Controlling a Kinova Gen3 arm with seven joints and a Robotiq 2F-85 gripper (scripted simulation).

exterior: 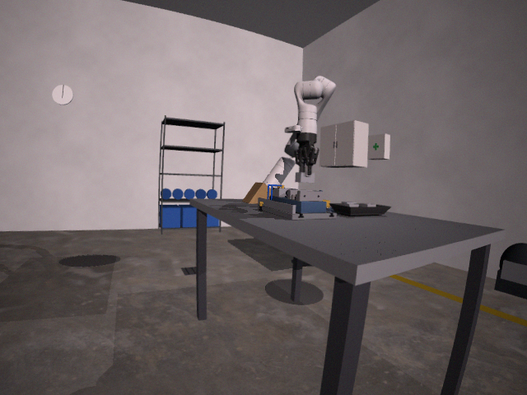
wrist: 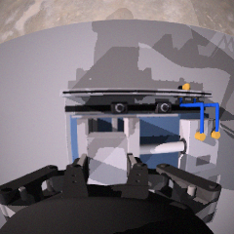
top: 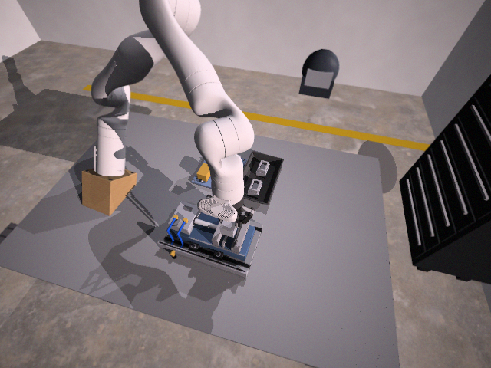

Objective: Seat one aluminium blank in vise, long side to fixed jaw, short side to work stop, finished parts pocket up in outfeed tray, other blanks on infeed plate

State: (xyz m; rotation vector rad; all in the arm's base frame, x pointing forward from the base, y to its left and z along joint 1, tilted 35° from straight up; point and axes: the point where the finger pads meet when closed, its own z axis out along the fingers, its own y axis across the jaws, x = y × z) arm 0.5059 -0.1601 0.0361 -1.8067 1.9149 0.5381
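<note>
The vise lies 7 cm behind my hand, 1 cm to the left of it and 13 cm below it. Round my hand: vise rail 7 cm behind, 9 cm to the right, 13 cm below; brass blank 19 cm behind, 25 cm to the left, 14 cm below; hose block 16 cm behind, 1 cm to the left, 9 cm below.
</note>
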